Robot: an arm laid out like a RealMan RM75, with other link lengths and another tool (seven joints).
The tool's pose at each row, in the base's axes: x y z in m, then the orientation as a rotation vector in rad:
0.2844 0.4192 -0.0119 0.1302 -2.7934 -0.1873
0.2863 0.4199 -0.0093 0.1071 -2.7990 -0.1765
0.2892 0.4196 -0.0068 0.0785 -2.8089 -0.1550
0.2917 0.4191 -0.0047 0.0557 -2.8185 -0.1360
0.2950 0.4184 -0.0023 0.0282 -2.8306 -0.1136
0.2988 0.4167 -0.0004 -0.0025 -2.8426 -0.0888
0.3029 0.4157 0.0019 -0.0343 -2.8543 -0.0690
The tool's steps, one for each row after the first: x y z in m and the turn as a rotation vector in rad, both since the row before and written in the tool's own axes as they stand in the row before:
-0.0010 0.0009 -0.0030 0.0051 -0.0048 0.0172
-0.0019 -0.0001 -0.0033 0.0122 -0.0086 0.0221
-0.0017 -0.0003 -0.0028 0.0111 -0.0087 0.0177
-0.0023 -0.0005 -0.0034 0.0129 -0.0114 0.0211
-0.0030 -0.0016 -0.0031 0.0142 -0.0117 0.0234
-0.0032 -0.0008 -0.0035 0.0105 -0.0121 0.0235

